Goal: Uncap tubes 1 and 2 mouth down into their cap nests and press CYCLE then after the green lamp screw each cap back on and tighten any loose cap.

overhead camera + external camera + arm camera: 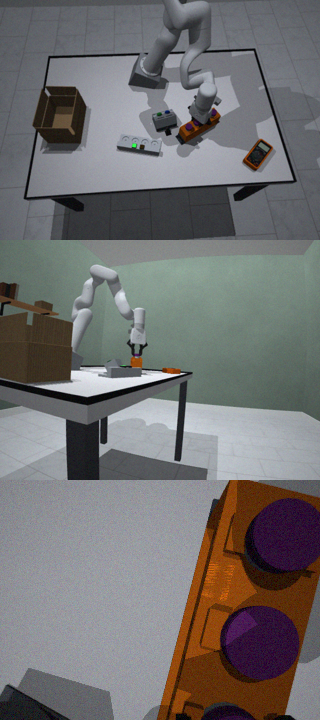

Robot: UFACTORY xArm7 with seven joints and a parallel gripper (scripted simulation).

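My gripper is now 30 mm past the purple cap, 40 mm to the right of it and 20 mm above it. Also, from my hand: tube 1: 60 mm behind, 90 mm to the left, 20 mm below; then blue key: 80 mm behind, 150 mm to the right, 70 mm below; then grey key housing: 50 mm behind, 170 mm to the right, 80 mm below.
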